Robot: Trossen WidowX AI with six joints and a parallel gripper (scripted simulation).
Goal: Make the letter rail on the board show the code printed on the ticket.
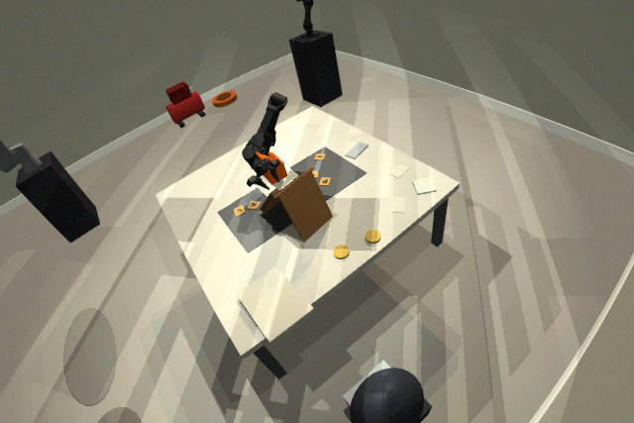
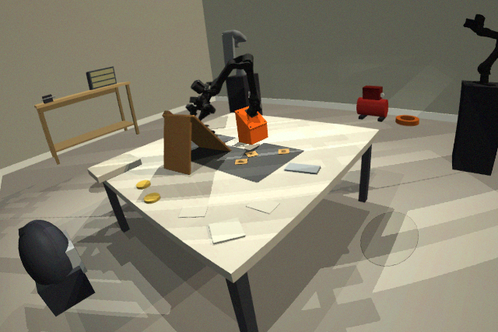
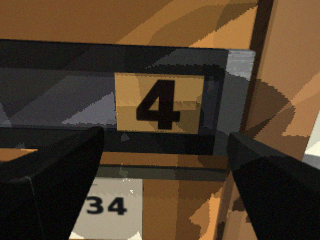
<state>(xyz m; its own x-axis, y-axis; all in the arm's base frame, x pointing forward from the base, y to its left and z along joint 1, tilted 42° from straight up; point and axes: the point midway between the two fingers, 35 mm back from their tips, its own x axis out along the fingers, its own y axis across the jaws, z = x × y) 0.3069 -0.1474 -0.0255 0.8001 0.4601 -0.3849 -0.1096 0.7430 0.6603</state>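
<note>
Now: the letter tile 3 cm ahead of my gripper tip, 1 cm to the left of it and 3 cm below it. Round my gripper tip: pale stone block: 40 cm ahead, 33 cm to the right, 18 cm below; dark mat: 13 cm behind, 12 cm to the left, 19 cm below; white ticket: 3 cm behind, 5 cm to the left, 10 cm below.
</note>
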